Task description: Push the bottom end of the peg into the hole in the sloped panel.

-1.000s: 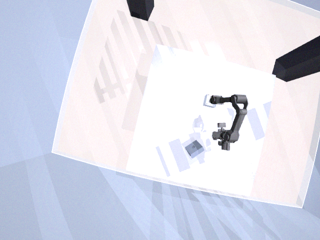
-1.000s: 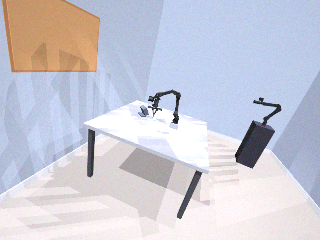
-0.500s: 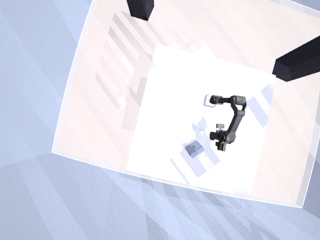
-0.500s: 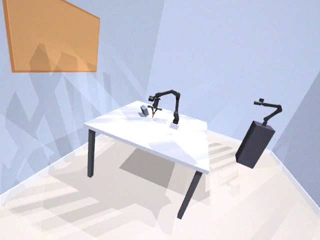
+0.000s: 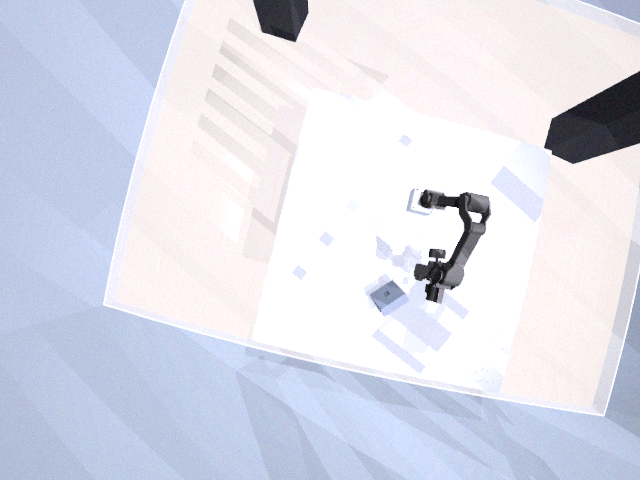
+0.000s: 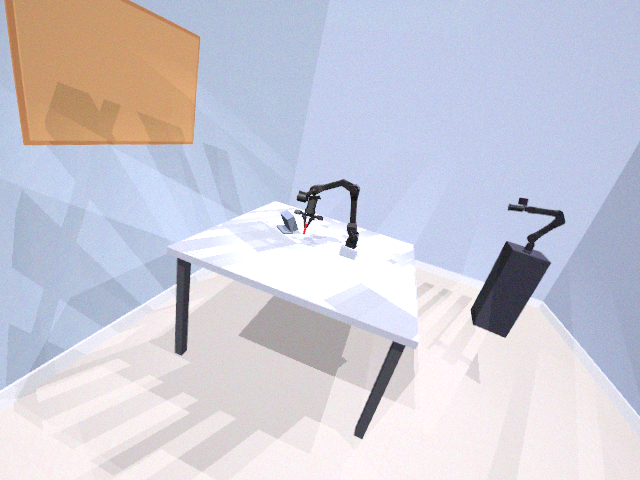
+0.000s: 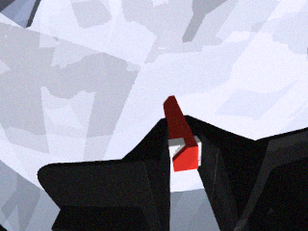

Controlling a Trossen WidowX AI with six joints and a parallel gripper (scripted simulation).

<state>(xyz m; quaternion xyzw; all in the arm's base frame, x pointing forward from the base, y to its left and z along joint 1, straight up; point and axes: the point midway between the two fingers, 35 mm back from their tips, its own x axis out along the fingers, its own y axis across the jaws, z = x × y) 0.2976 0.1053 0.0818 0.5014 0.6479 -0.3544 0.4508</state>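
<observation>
Now: gripper tip 19 cm short of the grey sloped panel, 13 cm to the left of it and 4 cm above it. The rest, counted from my gripper tip: red peg 1 cm to the right, 2 cm above.
</observation>
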